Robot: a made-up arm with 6 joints.
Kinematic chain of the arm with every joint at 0, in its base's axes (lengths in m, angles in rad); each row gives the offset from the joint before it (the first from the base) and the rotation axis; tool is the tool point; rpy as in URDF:
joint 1: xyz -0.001 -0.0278 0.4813 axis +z
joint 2: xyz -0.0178 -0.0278 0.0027 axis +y
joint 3: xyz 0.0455 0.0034 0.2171 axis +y
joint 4: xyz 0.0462 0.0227 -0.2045 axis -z
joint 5: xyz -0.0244 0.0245 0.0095 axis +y
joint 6: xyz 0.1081 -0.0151 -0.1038 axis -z
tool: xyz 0.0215 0.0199 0.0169 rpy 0 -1.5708 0
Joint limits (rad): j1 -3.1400..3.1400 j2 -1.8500..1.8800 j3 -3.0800..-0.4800 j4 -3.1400..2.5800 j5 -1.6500..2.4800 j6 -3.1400..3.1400
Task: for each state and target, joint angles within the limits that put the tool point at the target. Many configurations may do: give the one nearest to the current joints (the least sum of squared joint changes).
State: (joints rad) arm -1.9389 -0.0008 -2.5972 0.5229 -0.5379 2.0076
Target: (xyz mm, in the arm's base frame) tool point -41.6 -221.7 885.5
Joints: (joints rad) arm -1.4614 0.3854 -2.4544 0.3618 -0.7699 2.0222
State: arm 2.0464 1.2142 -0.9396 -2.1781 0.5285 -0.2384
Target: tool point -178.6 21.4 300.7
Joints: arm 2.4775 0.8520 -0.9121 -2.0003 0.0756 -0.1700
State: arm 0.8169 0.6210 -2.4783 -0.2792 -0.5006 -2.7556
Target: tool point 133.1 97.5 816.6
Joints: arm 0.6727 0.6618 -2.9110 -0.2312 -1.2662 -2.8296
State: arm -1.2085 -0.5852 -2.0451 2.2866 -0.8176 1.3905
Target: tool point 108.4 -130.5 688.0
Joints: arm -0.3684 -0.1794 -1.6934 2.5800 -0.9635 1.5268
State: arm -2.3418 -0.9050 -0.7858 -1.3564 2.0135 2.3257
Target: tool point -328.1 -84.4 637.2
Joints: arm -2.5545 -0.0502 -1.0688 -1.5720 1.7768 2.1818
